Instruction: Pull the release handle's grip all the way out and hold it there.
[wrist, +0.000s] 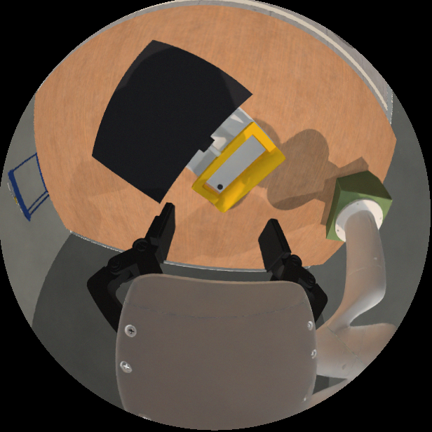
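Observation:
The release handle's yellow grip is a rectangular frame at the middle of the wrist view, lying at a slant. It stands at the lower right side of a housing with a black top. Grey metal parts show between the housing and the grip, and a grey plate with a dark hole shows through the grip's opening. My gripper is open with nothing between its fingers. Its fingertips are apart from the grip, which appears beyond them. The housing's black top hides most of its base.
The wooden table bears the housing. A green block with the arm's white round base is at the right, and the pale arm rises from it. A blue metal frame stands beyond the table's left edge.

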